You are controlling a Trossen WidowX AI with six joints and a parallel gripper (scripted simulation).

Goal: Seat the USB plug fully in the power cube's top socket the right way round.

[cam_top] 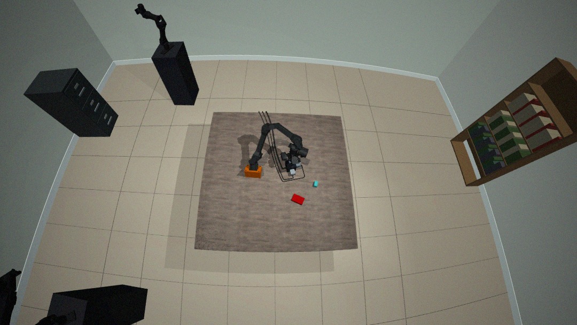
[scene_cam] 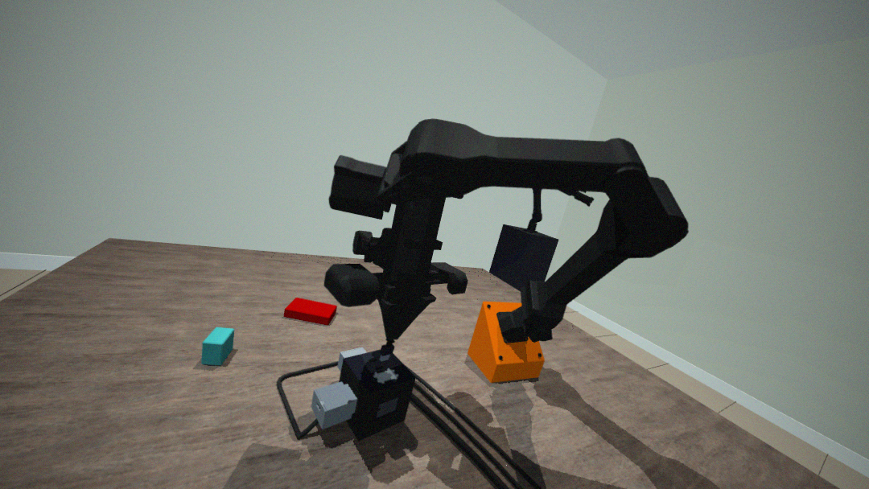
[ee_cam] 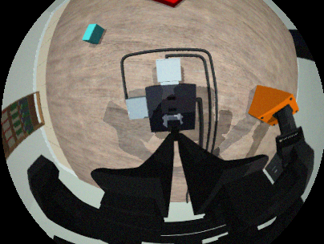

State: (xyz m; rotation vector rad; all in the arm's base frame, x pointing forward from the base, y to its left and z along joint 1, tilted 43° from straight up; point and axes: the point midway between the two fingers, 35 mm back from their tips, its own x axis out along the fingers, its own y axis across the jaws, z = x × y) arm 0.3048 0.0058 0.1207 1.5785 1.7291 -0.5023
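My gripper tip is now 2 cm above the USB plug. Also, from my gripper tip: light grey socket (6 cm below); then teal block (22 cm ahead, 16 cm to the right, 11 cm below); then flat red block (7 cm ahead, 30 cm to the right, 12 cm below).
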